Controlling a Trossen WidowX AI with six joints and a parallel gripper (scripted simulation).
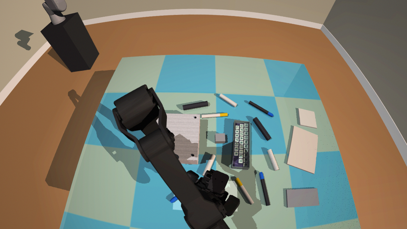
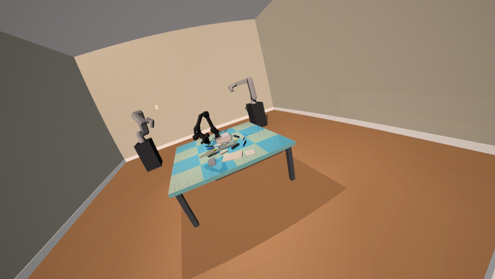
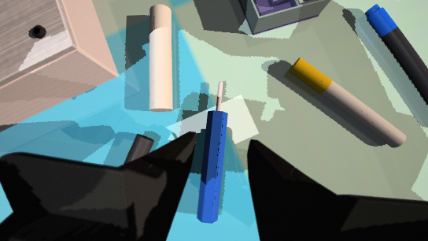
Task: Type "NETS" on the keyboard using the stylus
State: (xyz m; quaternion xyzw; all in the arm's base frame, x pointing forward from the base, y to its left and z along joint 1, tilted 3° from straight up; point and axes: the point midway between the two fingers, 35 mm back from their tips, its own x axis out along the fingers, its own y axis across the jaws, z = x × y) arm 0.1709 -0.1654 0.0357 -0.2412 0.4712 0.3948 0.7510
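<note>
Now: the stylus 1 cm to the left of my gripper tip and 6 cm below it. The rest, counted from my gripper tip: grey cube: 4 cm ahead, 21 cm to the left, 5 cm below; grey pad: 37 cm ahead, 9 cm to the right, 6 cm below.
</note>
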